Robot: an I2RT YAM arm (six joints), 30 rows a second.
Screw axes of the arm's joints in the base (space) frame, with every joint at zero. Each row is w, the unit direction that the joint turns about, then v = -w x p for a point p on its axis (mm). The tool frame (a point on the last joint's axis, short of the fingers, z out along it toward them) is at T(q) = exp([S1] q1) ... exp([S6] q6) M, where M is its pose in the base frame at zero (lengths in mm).
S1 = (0, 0, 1, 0, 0, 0)
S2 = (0, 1, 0, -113.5, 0, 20)
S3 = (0, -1, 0, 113.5, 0, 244)
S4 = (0, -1, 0, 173.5, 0, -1)
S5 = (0, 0, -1, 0, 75, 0)
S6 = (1, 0, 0, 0, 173.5, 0)
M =
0 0 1 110.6
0 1 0 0
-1 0 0 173.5
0 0 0 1
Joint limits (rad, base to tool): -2.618..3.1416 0..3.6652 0..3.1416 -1.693..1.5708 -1.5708..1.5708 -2.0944..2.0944
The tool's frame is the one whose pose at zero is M.
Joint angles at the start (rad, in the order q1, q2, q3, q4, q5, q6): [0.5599 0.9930 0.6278 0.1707 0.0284 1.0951]
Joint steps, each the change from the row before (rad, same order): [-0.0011 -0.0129 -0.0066 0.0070 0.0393 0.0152]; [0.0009 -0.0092 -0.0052 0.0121 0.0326 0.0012]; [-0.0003 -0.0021 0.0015 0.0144 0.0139 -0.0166]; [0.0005 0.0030 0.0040 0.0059 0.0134 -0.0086]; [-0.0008 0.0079 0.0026 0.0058 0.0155 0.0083]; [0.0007 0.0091 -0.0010 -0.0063 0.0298 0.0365]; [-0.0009 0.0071 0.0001 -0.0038 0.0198 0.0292]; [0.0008 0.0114 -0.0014 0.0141 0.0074 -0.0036]
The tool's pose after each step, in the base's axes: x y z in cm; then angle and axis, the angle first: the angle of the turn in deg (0 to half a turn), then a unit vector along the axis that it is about. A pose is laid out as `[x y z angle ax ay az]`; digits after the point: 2 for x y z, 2 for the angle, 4 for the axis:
[19.73 12.05 28.32 126.65 0.2573 0.8201 0.5111]
[19.64 11.88 28.45 125.05 0.2691 0.8165 0.5108]
[19.66 11.83 28.71 123.50 0.2678 0.8164 0.5117]
[19.74 11.84 28.85 122.59 0.2695 0.8169 0.5099]
[19.90 11.85 28.84 122.26 0.2791 0.8148 0.5081]
[20.06 11.85 28.55 122.81 0.3043 0.8095 0.5021]
[20.19 11.82 28.36 123.26 0.3233 0.8041 0.4989]
[20.37 11.93 28.22 122.88 0.3245 0.8047 0.4972]

